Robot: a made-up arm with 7 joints. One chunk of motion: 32 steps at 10 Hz.
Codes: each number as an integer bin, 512 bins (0 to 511) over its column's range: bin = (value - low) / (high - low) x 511, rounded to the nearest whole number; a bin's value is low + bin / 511 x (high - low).
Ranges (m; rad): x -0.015..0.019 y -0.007..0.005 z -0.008..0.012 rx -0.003..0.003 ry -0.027..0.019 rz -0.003..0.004
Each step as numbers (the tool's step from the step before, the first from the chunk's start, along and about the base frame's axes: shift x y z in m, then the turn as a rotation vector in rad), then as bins.
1 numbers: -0.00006 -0.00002 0.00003 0.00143 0.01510 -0.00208
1 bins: 225 297 205 377 468 67
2 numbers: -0.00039 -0.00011 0.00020 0.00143 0.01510 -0.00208
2 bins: 220 293 210 377 468 67
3 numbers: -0.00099 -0.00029 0.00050 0.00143 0.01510 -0.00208
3 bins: 211 286 217 377 468 67
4 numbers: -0.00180 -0.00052 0.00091 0.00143 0.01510 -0.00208
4 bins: 198 276 228 377 468 67
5 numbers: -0.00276 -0.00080 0.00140 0.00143 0.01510 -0.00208
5 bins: 184 264 240 377 468 67
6 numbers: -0.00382 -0.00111 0.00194 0.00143 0.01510 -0.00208
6 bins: 168 251 254 377 468 67
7 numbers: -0.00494 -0.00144 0.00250 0.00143 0.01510 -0.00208
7 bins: 151 237 268 377 468 67
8 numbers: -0.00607 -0.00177 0.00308 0.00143 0.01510 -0.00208
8 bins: 134 223 283 377 468 67
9 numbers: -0.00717 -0.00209 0.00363 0.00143 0.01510 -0.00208
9 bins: 118 209 297 377 468 67
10 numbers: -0.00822 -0.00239 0.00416 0.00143 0.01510 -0.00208
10 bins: 102 196 311 377 468 67
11 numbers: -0.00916 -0.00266 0.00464 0.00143 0.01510 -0.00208
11 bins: 88 185 323 377 468 67
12 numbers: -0.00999 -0.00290 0.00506 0.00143 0.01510 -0.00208
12 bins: 75 175 334 377 468 67
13 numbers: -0.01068 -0.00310 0.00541 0.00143 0.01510 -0.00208
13 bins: 65 166 343 377 468 67
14 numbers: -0.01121 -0.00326 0.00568 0.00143 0.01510 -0.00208
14 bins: 57 159 350 377 468 67
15 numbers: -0.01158 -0.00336 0.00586 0.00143 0.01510 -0.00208
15 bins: 51 155 354 377 468 67
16 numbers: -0.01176 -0.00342 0.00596 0.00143 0.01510 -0.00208
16 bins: 49 152 357 377 468 67
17 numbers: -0.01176 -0.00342 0.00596 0.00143 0.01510 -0.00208
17 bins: 49 152 357 377 468 67
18 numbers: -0.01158 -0.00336 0.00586 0.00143 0.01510 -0.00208
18 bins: 51 155 354 377 468 67
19 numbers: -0.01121 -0.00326 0.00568 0.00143 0.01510 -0.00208
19 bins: 57 159 350 377 468 67
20 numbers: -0.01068 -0.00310 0.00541 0.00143 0.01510 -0.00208
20 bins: 65 166 343 377 468 67
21 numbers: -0.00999 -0.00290 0.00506 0.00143 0.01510 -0.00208
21 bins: 75 175 334 377 468 67
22 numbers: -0.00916 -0.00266 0.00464 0.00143 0.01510 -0.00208
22 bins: 88 185 323 377 468 67
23 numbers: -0.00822 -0.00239 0.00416 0.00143 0.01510 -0.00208
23 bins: 102 196 311 377 468 67
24 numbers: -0.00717 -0.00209 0.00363 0.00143 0.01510 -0.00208
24 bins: 118 209 297 377 468 67
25 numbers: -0.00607 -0.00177 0.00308 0.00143 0.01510 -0.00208
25 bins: 134 223 283 377 468 67
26 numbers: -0.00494 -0.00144 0.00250 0.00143 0.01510 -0.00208
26 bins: 151 237 268 377 468 67
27 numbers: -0.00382 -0.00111 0.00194 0.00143 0.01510 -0.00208
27 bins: 168 251 254 377 468 67
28 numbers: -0.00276 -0.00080 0.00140 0.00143 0.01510 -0.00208
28 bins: 184 264 240 377 468 67
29 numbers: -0.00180 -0.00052 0.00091 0.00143 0.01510 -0.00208
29 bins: 198 276 228 377 468 67
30 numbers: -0.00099 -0.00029 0.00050 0.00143 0.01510 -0.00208
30 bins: 211 286 217 377 468 67
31 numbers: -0.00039 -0.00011 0.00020 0.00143 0.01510 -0.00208
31 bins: 220 293 210 377 468 67
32 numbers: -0.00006 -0.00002 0.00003 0.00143 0.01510 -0.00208
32 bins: 225 297 205 377 468 67
